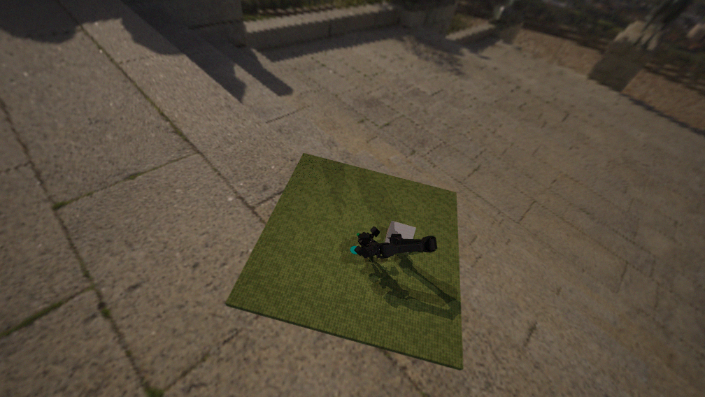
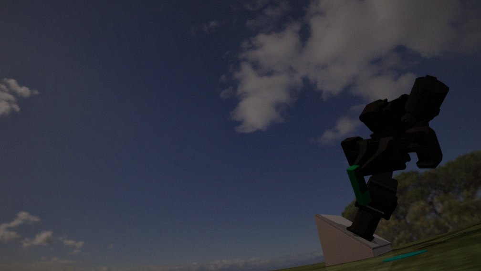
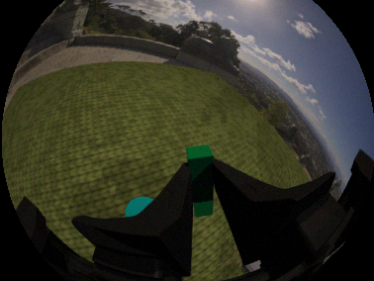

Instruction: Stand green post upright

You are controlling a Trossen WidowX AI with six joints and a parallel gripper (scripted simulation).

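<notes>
My gripper tip is 130 mm above the cyan circle and 30 mm to the right of it. The rest, counted from my gripper tip: green post: 20 mm below, 10 mm behind.
</notes>
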